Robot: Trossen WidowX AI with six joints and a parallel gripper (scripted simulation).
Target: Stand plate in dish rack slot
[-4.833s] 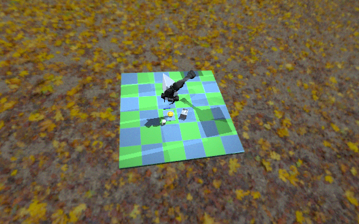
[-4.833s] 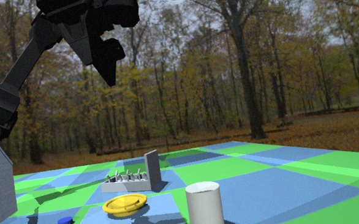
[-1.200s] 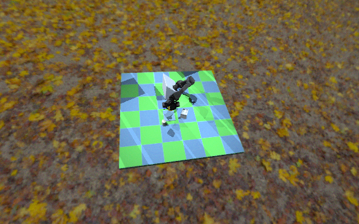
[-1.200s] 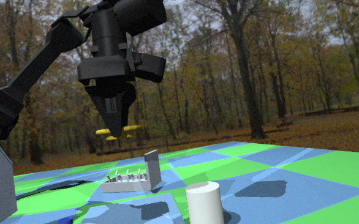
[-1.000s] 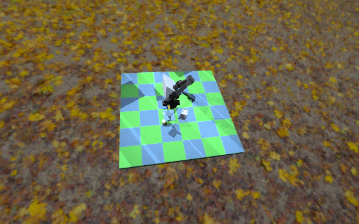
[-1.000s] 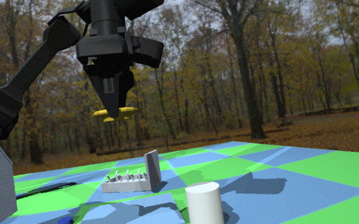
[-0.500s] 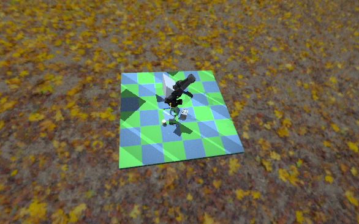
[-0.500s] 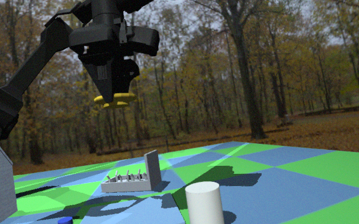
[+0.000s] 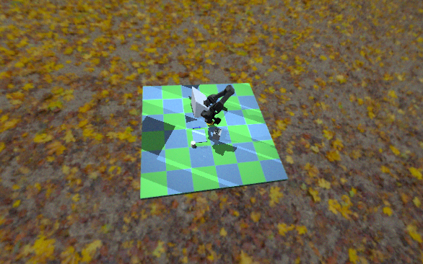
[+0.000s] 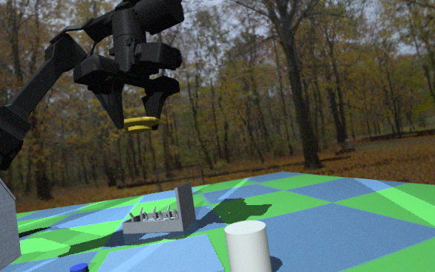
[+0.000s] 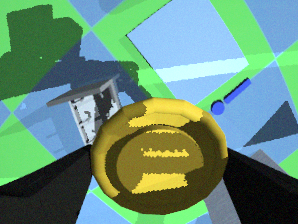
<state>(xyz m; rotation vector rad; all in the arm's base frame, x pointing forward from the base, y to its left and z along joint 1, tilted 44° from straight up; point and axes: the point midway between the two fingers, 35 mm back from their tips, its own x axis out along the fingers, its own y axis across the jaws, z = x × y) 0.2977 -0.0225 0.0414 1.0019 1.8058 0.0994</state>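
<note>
Now: the dish rack 17 cm below my gripper tip and 9 cm to the left of it. Also, from my gripper tip: white cylinder: 16 cm to the right, 16 cm below, 12 cm ahead; yellow plate: 1 cm above; blue spoon: 19 cm below, 10 cm to the right, 8 cm behind.
</note>
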